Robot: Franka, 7 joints.
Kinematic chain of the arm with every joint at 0, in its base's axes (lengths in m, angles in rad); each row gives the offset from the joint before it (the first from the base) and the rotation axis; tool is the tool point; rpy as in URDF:
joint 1: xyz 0 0 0.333 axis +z
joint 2: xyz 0 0 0 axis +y
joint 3: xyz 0 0 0.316 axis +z
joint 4: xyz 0.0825 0 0 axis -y
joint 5: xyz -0.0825 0 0.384 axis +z
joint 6: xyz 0 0 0 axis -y
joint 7: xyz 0.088 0 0 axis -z
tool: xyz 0 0 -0.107 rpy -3.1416 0 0
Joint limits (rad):
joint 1: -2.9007..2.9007
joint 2: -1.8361..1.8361
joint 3: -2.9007..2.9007
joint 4: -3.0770..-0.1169
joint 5: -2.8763..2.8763
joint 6: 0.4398..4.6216
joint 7: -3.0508..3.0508
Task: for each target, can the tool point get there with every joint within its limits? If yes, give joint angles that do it. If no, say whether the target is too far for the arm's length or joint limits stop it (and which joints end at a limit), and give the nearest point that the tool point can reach.
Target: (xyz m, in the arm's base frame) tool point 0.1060 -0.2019 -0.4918
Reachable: no: joint limits stop it (at a limit: joint 2) | nearest point 0.1112 -0.2117 -0.3589 | short by 0.133 m
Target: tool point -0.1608 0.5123 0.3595
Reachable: yes | joints 0.9966 0.2536 0.7060 -2.2984 -1.0979 3.4493 -0.9532
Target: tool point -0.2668 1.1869 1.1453
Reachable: no: too far | nearest point -0.1565 0.6961 0.8094 | short by 0.605 m
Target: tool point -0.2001 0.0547 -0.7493
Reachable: no: too far | nearest point -0.2312 0.0632 -0.3590 | short by 0.392 m
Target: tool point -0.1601 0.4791 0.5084
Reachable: yes | joints -2.3009 0.3047 -1.9663 -2.2584 1.3681 3.2794 1.6549
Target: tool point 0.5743 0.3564 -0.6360
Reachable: no: too far | nearest point 0.4383 0.2720 -0.3072 | short by 0.366 m
